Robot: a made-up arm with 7 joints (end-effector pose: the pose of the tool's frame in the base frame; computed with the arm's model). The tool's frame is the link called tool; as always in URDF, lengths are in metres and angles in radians.
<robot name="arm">
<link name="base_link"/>
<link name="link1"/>
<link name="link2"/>
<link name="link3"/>
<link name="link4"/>
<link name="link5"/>
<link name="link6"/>
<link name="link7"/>
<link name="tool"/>
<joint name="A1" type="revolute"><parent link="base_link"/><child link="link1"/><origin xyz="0.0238 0.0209 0.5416" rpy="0 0 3.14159"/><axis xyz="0 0 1"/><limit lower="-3.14" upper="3.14"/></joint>
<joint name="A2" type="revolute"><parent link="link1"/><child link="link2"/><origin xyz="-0.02 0.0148 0.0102" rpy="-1.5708 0 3.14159"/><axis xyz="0 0 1"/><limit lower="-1.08" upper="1.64"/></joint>
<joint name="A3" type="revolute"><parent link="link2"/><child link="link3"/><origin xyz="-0.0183 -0.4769 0.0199" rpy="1.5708 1.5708 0"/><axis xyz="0 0 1"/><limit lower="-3.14" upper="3.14"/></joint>
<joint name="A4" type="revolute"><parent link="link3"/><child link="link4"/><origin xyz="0.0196 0.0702 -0.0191" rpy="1.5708 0 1.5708"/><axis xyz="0 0 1"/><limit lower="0.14" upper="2.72"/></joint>
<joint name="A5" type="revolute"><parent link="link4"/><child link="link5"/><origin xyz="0.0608 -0.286 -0.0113" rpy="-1.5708 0 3.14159"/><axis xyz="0 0 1"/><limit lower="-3.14" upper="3.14"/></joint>
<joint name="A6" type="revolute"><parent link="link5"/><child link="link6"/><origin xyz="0.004 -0.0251 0.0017" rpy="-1.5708 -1.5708 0"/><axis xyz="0 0 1"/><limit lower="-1.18" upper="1.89"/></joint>
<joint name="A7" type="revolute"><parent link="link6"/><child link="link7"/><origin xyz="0.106 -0.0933 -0.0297" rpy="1.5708 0 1.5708"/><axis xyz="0 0 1"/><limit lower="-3.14" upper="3.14"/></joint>
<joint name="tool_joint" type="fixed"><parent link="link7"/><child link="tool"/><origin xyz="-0.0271 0.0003 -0.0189" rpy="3.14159 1.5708 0"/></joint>
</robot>
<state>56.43 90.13 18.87 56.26 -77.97 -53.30 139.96</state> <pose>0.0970 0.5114 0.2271 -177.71 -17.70 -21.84</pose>
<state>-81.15 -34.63 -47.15 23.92 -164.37 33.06 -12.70</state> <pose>-0.1086 -0.1421 0.7315 155.95 -11.50 53.16</pose>
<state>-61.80 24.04 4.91 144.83 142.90 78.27 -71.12</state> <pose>0.3528 -0.4229 1.2426 17.34 52.63 -125.44</pose>
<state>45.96 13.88 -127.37 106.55 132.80 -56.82 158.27</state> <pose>0.1181 -0.2420 1.0820 74.12 -9.25 56.05</pose>
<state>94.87 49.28 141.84 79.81 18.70 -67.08 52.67</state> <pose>-0.2947 0.3187 1.0659 -160.26 44.21 -33.18</pose>
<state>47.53 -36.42 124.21 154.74 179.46 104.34 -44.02</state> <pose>-0.3917 -0.3629 1.2055 9.61 28.40 159.26</pose>
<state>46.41 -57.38 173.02 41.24 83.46 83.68 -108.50</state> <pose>-0.1890 -0.2351 0.3466 -88.22 -10.10 140.76</pose>
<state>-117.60 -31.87 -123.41 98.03 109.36 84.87 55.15</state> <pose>-0.1656 0.6024 0.8967 -163.84 43.64 12.60</pose>
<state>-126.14 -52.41 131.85 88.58 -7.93 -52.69 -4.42</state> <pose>0.6100 0.3642 0.7929 46.40 4.35 -149.33</pose>
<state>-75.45 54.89 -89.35 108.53 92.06 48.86 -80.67</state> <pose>-0.2823 -0.5961 0.9218 39.31 -29.10 60.58</pose>
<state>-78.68 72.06 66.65 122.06 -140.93 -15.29 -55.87</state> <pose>0.5212 -0.5217 0.7059 132.69 -5.73 168.36</pose>
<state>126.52 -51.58 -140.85 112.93 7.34 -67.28 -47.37</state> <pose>0.4817 -0.4658 0.8227 1.61 34.00 120.16</pose>
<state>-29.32 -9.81 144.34 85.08 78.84 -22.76 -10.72</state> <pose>-0.0646 0.4847 0.9722 -58.76 -5.44 -87.70</pose>
